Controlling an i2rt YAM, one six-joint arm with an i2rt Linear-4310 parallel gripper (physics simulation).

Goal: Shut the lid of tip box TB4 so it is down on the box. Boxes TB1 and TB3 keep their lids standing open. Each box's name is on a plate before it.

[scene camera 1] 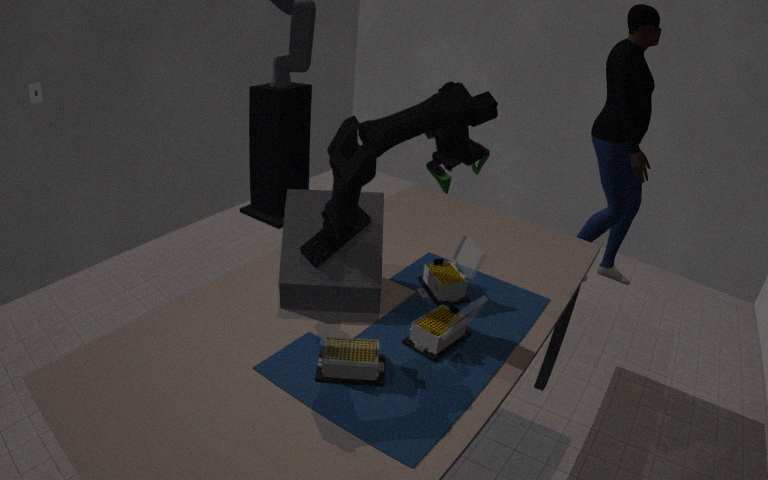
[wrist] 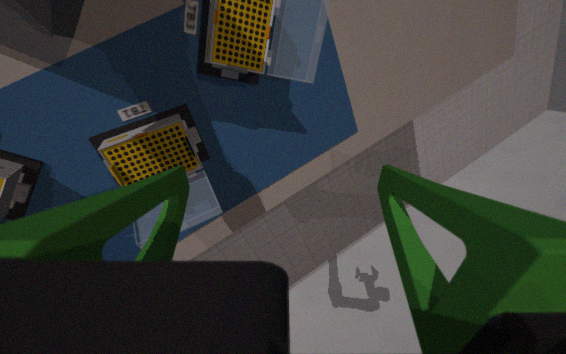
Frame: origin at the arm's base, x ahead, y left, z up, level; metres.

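Where they show: gripper, fingertip midpoint: [scene camera 1: 460, 182] [wrist: 283, 176]; arm's base at its link origin: [scene camera 1: 335, 235].
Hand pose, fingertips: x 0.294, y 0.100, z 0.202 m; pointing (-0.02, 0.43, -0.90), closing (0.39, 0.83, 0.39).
Each offset is from my fingertips to the centre of the thing. "spot": to the spot under its first point. Level surfaces: height alone.
The white box with yellow tips at the front left [scene camera 1: 350, 366] has no readable plate; from the order of the boxes it is TB4. Clear plastic shows around its top, but its lid angle is hard to tell. Its corner @[spot: 0.006 m back, 0.300 m right, 0.357 m down] [wrist: 11, 192] shows at the left edge of the wrist view. TB1 [scene camera 1: 430, 338] [wrist: 152, 152] is the middle box, its clear lid @[spot: 0.133 m ahead, 0.120 m right, 0.239 m down] [scene camera 1: 474, 308] [wrist: 202, 195] standing open. TB3 [scene camera 1: 451, 290] [wrist: 240, 37] is at the back, its lid @[spot: 0.021 m back, 0.173 m left, 0.278 m down] [scene camera 1: 468, 255] [wrist: 298, 40] open. My green-fingered gripper [scene camera 1: 461, 181] [wrist: 283, 176] is open, empty and high above the table.
The boxes stand on a blue mat @[0.380 m down] [scene camera 1: 396, 418] [wrist: 280, 160] on the beige table @[0.383 m down] [scene camera 1: 169, 373]. The arm stands on a grey block [scene camera 1: 331, 297]. Behind are another arm on a black pedestal [scene camera 1: 279, 147] and a person [scene camera 1: 625, 101] beyond the table.
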